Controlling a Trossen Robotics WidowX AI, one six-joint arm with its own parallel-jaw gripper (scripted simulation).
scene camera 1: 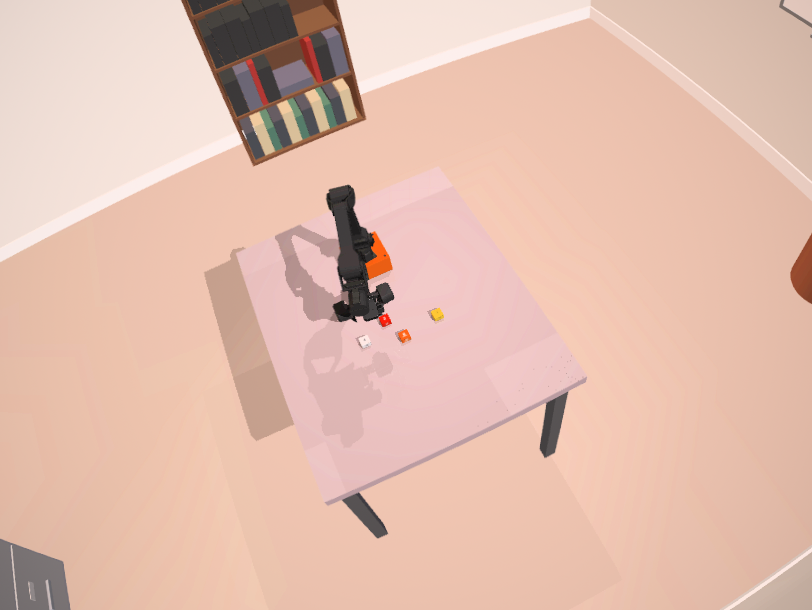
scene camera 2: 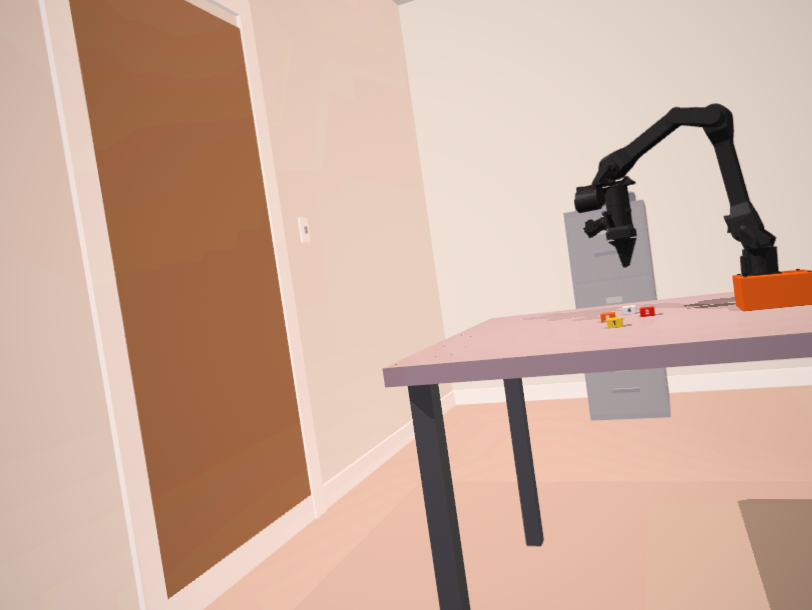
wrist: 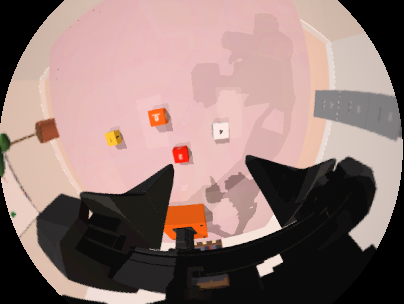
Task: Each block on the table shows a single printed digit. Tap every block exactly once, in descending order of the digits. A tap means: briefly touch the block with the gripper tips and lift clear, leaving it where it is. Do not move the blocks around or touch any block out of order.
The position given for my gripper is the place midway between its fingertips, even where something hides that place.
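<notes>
There's nothing held in my gripper (scene camera 2: 626, 266), and it's open. You'd find that same gripper at (scene camera 1: 368, 316) and at (wrist: 210, 163) too.
</notes>
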